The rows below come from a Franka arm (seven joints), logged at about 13 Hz.
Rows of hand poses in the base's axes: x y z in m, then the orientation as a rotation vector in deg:
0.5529 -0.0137 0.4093 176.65 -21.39 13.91
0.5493 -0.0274 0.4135 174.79 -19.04 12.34
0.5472 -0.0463 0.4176 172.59 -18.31 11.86
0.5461 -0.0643 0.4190 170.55 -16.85 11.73
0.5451 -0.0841 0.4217 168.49 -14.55 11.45
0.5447 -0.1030 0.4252 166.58 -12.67 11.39
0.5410 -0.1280 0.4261 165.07 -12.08 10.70
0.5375 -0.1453 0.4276 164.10 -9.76 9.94
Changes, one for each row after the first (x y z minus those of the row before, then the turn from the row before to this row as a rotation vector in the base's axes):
-0.0036 -0.0137 0.0042 -2.20 1.20 1.18
-0.0021 -0.0189 0.0041 -2.27 0.47 0.15
-0.0011 -0.0180 0.0014 -2.22 0.27 0.67
-0.0010 -0.0198 0.0027 -2.34 0.42 1.24
-0.0004 -0.0189 0.0035 -2.12 0.24 1.02
-0.0037 -0.0250 0.0009 -1.57 0.55 0.17
-0.0035 -0.0173 0.0015 -1.21 0.75 1.40

